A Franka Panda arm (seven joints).
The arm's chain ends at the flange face. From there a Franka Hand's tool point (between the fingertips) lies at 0.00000 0.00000 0.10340 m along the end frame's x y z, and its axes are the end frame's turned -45 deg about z.
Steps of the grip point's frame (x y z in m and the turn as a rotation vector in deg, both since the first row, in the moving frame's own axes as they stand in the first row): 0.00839 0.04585 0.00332 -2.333 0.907 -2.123; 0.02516 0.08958 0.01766 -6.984 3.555 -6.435; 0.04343 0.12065 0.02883 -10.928 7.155 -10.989; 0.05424 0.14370 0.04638 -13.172 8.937 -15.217; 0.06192 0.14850 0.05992 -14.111 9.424 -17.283; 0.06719 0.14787 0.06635 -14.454 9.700 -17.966; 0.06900 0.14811 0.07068 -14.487 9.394 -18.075; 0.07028 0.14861 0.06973 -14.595 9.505 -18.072; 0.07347 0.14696 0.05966 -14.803 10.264 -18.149
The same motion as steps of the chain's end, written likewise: 0.03419 0.02475 0.00342 -1.008 2.291 -2.123; 0.06751 0.04195 0.01862 -2.425 7.452 -6.435; 0.09283 0.05206 0.03150 -2.668 12.787 -10.989; 0.11173 0.06169 0.05032 -2.995 15.633 -15.217; 0.11875 0.05988 0.06439 -3.314 16.642 -17.283; 0.12128 0.05593 0.07105 -3.362 17.079 -17.966; 0.12299 0.05438 0.07530 -3.601 16.886 -18.075; 0.12399 0.05387 0.07443 -3.599 17.041 -18.072; 0.12403 0.05135 0.06469 -3.210 17.725 -18.149
